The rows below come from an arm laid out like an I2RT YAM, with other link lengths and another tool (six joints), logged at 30 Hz.
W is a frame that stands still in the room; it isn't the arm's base.
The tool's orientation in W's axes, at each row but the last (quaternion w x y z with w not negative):
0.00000 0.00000 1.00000 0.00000
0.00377 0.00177 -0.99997 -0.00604
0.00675 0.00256 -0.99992 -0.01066
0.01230 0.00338 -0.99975 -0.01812
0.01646 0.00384 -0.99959 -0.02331
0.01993 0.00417 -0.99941 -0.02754
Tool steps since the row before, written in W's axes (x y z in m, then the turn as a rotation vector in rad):
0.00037 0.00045 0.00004 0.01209 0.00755 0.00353
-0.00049 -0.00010 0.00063 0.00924 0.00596 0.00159
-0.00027 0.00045 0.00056 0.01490 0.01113 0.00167
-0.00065 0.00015 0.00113 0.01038 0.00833 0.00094
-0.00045 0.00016 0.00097 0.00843 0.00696 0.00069
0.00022 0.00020 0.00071 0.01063 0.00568 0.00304
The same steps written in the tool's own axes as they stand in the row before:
-0.00037 0.00045 -0.00004 -0.01209 0.00755 -0.00353
0.00050 -0.00009 -0.00063 -0.00925 0.00595 -0.00159
0.00028 0.00046 -0.00055 -0.01493 0.01109 -0.00163
0.00068 0.00020 -0.00111 -0.01041 0.00829 -0.00089
0.00048 0.00021 -0.00095 -0.00846 0.00693 -0.00064
-0.00019 0.00024 -0.00071 -0.01055 0.00576 -0.00315

